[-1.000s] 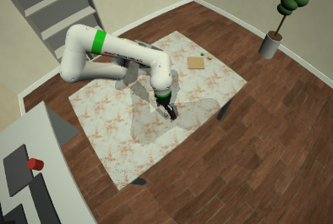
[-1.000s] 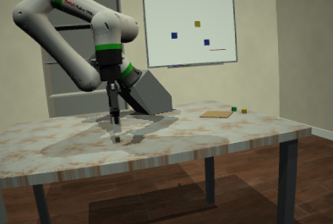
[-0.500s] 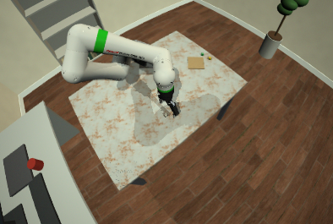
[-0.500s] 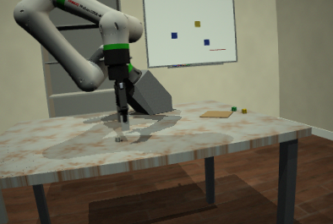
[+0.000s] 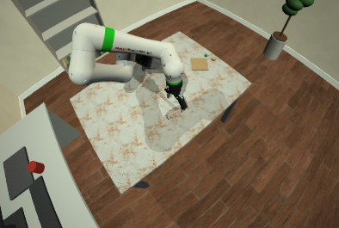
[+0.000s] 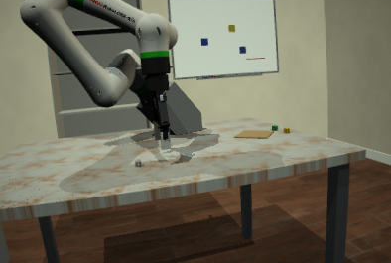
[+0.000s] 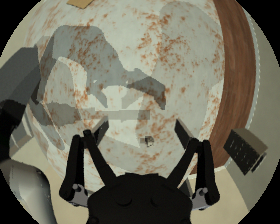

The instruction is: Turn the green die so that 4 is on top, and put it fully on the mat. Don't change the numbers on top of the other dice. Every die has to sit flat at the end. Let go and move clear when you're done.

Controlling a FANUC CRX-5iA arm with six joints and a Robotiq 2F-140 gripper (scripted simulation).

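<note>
My hand is 14 cm past the green die, 57 cm to the right of it and 5 cm above it. From my hand the other things lie so: tan mat: 13 cm behind, 45 cm to the left, 6 cm below; then grey die: 2 cm ahead, 9 cm to the right, 5 cm below; then yellow die: 6 cm behind, 57 cm to the left, 5 cm below.
</note>
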